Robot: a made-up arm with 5 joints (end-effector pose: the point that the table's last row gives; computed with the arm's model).
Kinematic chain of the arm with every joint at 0, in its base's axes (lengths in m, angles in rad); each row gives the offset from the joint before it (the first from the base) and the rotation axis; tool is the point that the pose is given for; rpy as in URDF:
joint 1: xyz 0.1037 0 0.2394 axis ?
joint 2: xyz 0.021 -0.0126 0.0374 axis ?
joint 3: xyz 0.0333 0 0.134 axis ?
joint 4: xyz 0.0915 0 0.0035 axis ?
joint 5: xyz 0.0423 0.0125 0 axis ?
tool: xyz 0 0 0 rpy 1.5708 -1.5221 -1.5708
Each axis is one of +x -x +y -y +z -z.
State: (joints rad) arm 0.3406 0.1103 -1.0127 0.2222 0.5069
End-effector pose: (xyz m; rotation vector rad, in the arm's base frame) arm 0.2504 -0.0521 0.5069 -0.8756 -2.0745 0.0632
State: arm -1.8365 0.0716 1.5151 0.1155 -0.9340
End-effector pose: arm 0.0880 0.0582 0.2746 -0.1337 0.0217 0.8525
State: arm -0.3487 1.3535 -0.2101 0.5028 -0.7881
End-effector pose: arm 0.2888 0.0672 0.1492 -0.0425 0.0632 -0.4879
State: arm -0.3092 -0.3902 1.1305 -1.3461 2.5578
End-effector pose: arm 0.2042 0.0320 0.3783 -2.3687 -1.2057 1.3741
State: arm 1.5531 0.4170 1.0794 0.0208 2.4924
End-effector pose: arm 0.1057 -0.1183 0.2526 -0.0504 0.0230 0.8904
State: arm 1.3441 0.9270 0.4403 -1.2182 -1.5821
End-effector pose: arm 0.1512 -0.2065 0.2354 0.2816 -1.9511 -2.2817
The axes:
joint 1: -z
joint 2: +y
joint 3: +y
joint 4: +y
joint 5: -x

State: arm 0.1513 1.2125 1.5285 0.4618 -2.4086
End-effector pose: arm 0.1364 -0.0051 0.2563 -1.8808 0.8350 -1.8673
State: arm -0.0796 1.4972 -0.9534 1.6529 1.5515
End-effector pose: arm 0.3155 0.0168 0.1748 0.4534 0.5257 1.5258
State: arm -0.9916 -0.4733 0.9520 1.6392 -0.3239
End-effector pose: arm 0.1314 0.0421 0.3361 -0.3504 0.4314 0.6033
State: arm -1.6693 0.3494 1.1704 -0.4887 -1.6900
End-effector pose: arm 0.0912 0.1274 0.2638 0.5350 0.0717 -0.0677
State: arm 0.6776 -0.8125 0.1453 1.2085 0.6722
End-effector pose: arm 0.1446 -0.0330 0.4307 -0.6236 -0.8193 -0.0492
